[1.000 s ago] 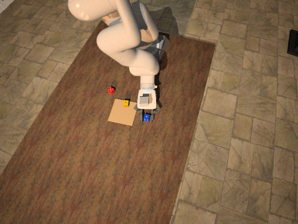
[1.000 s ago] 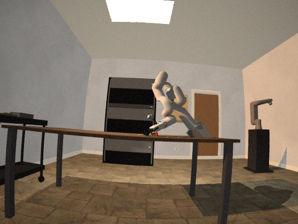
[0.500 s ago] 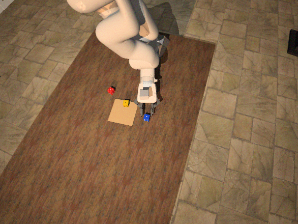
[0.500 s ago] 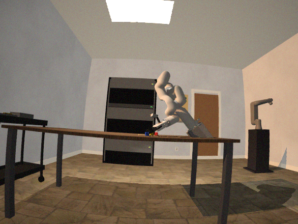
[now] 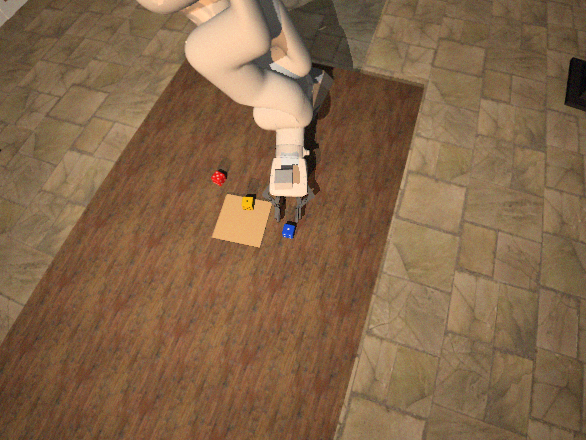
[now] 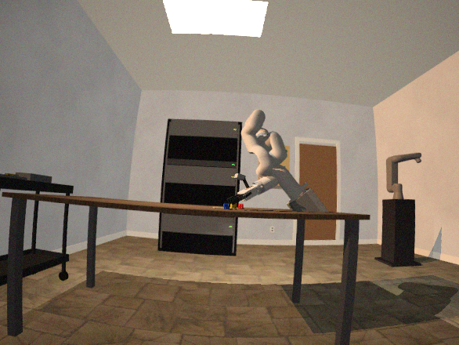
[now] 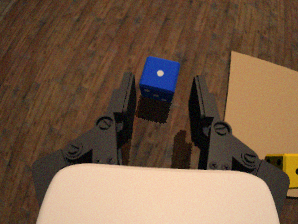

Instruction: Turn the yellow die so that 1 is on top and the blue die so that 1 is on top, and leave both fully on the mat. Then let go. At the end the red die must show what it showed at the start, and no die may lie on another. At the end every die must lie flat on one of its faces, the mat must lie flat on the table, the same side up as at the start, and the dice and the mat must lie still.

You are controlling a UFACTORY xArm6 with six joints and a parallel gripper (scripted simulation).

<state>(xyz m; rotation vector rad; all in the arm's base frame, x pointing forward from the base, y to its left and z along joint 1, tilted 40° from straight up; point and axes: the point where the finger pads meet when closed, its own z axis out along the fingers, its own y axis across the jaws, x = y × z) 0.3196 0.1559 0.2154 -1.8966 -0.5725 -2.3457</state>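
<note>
The blue die lies 30 mm below my hand, 30 mm ahead of it and 20 mm to the left of it. The rest, counted from my hand: yellow die 130 mm to the right, 30 mm below; then red die 250 mm to the right, 40 mm behind, 30 mm below; then tan mat 120 mm to the right, 50 mm below, 50 mm ahead.
</note>
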